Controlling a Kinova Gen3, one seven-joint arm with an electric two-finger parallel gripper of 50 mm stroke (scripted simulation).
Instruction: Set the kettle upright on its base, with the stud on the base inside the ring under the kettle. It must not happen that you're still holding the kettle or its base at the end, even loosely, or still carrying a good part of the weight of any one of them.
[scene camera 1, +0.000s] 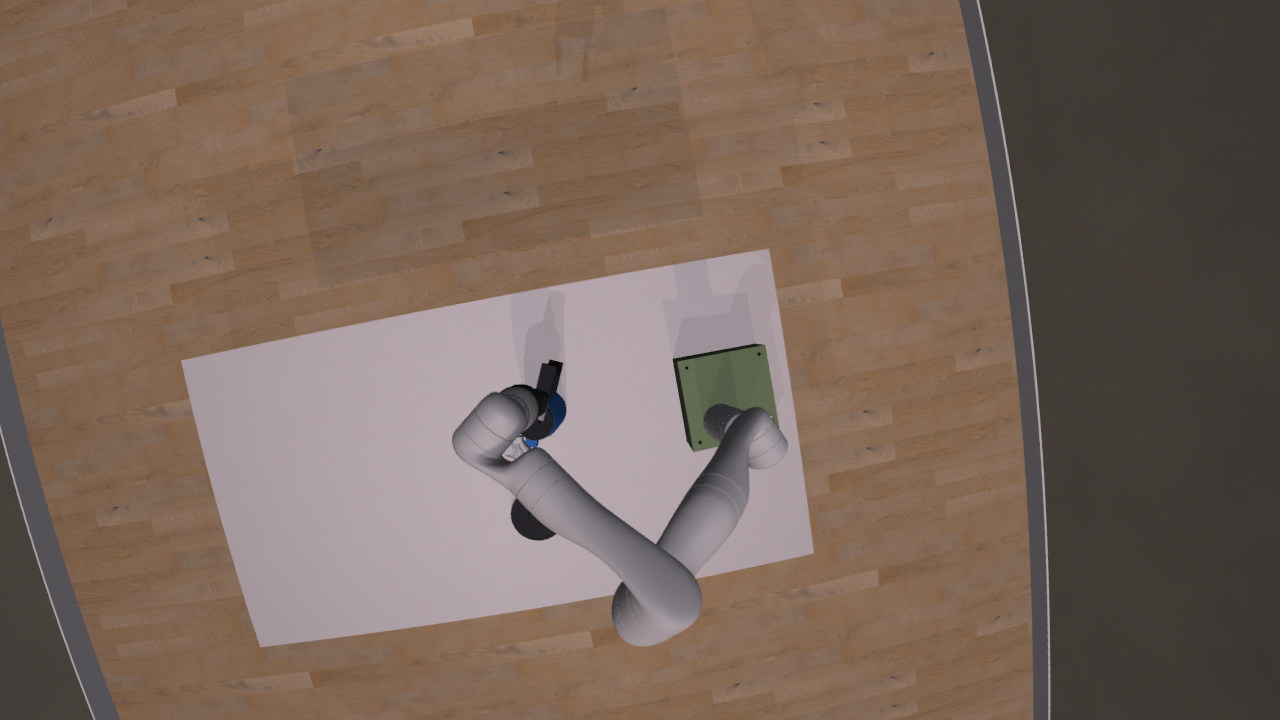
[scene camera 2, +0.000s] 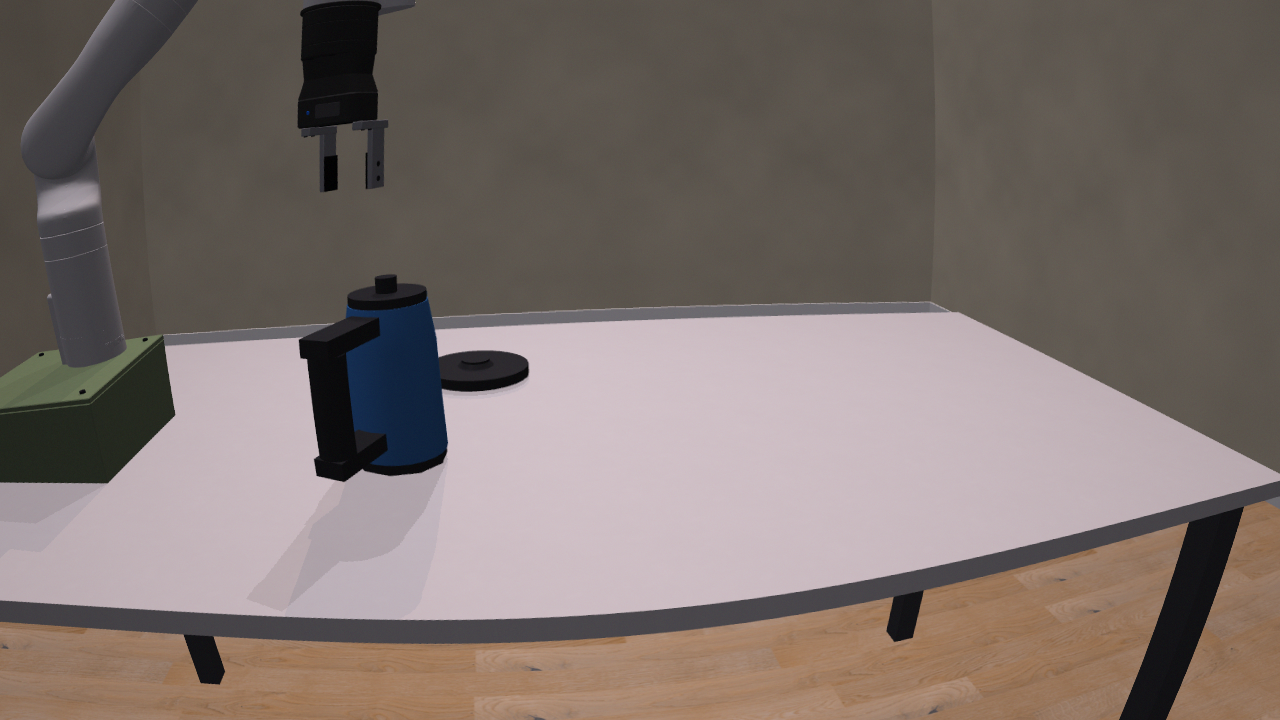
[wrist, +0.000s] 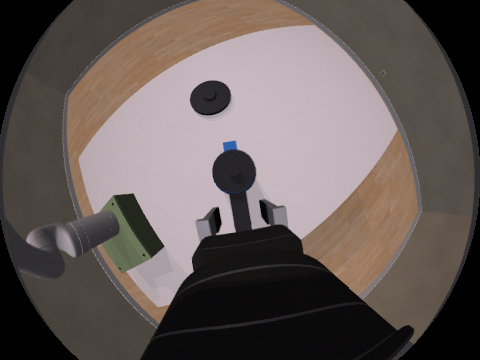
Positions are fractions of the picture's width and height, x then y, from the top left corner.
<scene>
A blue kettle shows in scene camera 1 (0.43, 0.52), in scene camera 2 (0.30, 0.56) and in the wrist view (0.47, 0.48). A round black base shows in scene camera 1 (0.41, 0.73), in scene camera 2 (0.37, 0.52) and in the wrist view (0.44, 0.27).
</scene>
